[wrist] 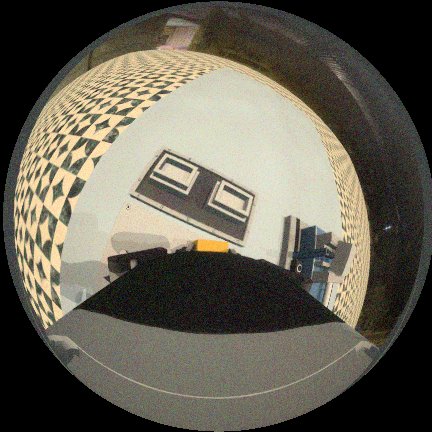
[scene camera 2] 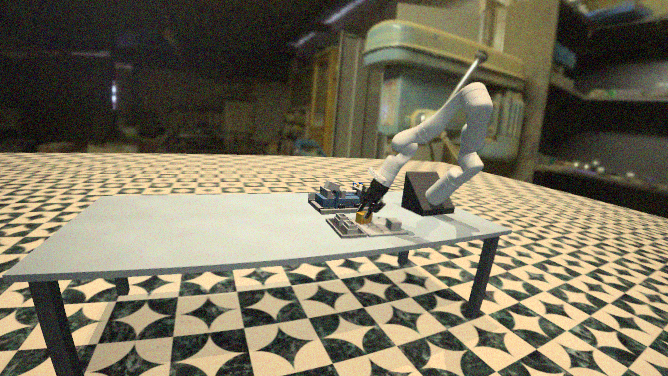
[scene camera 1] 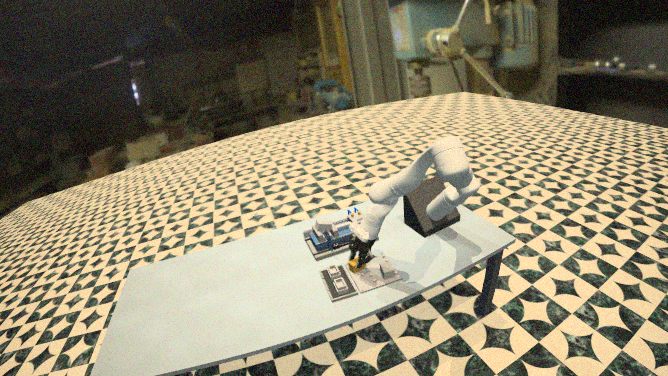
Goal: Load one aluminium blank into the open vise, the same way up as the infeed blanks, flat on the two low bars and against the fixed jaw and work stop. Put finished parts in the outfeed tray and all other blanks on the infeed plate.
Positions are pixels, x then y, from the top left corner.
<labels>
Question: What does the gripper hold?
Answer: A brass blank.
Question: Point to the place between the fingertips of the gripper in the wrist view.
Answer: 210,254
</labels>
